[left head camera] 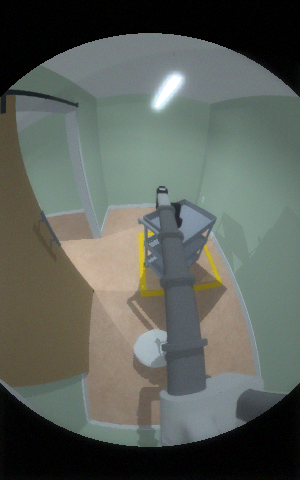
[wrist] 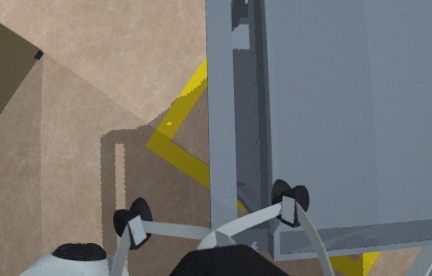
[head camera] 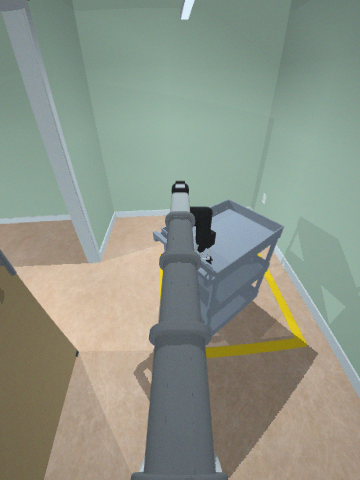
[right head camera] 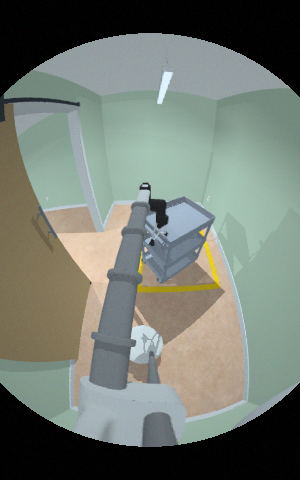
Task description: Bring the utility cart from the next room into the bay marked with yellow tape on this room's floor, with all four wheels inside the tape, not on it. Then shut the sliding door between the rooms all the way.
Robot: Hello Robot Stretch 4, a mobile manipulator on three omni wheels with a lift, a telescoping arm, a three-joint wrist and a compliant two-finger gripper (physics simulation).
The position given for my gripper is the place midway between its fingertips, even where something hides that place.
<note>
I see my gripper (wrist: 211,205), a brown sliding door (left head camera: 53,301) and a yellow tape bay (head camera: 298,341).
The brown sliding door is seen too in the head camera view (head camera: 44,357) and in the right head camera view (right head camera: 51,290). The yellow tape bay also shows in the left head camera view (left head camera: 143,292).
</note>
